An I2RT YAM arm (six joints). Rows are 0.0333 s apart.
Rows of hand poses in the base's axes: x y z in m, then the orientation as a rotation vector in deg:
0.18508 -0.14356 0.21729 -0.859 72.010 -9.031
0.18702 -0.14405 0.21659 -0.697 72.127 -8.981
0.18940 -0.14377 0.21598 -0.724 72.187 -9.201
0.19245 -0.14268 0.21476 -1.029 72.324 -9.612
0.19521 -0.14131 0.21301 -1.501 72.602 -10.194
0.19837 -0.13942 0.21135 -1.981 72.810 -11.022
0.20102 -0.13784 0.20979 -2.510 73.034 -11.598
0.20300 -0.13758 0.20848 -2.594 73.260 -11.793
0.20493 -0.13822 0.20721 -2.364 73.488 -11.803
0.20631 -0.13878 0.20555 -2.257 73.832 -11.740
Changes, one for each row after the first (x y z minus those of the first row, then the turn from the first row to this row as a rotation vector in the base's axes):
0.00194 -0.00049 -0.00070 0.157 0.104 -0.055
0.00432 -0.00021 -0.00131 0.020 0.171 -0.209
0.00737 0.00088 -0.00253 -0.426 0.339 -0.358
0.01013 0.00225 -0.00428 -1.082 0.666 -0.550
0.01329 0.00414 -0.00594 -1.882 0.933 -0.921
0.01594 0.00572 -0.00750 -2.579 1.215 -1.075
0.01792 0.00598 -0.00881 -2.733 1.452 -1.185
0.01985 0.00534 -0.01008 -2.550 1.662 -1.326
0.02123 0.00478 -0.01174 -2.411 1.994 -1.349

